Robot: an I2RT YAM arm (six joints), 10 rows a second.
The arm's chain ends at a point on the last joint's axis. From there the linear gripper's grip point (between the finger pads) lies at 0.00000 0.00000 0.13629 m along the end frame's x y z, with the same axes.
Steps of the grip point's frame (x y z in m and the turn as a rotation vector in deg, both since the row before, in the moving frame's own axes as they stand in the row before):
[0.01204 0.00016 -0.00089 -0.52 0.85 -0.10]
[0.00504 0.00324 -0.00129 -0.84 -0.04 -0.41]
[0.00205 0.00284 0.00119 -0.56 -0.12 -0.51]
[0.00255 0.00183 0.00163 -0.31 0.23 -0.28]
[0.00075 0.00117 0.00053 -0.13 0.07 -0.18]
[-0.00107 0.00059 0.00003 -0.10 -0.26 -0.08]
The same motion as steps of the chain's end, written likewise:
[0.01002 -0.00108 -0.00087 -0.52 0.85 -0.10]
[0.00513 0.00124 -0.00128 -0.84 -0.04 -0.41]
[0.00233 0.00151 0.00120 -0.56 -0.12 -0.51]
[0.00200 0.00109 0.00163 -0.31 0.23 -0.28]
[0.00058 0.00086 0.00053 -0.13 0.07 -0.18]
[-0.00045 0.00035 0.00003 -0.10 -0.26 -0.08]

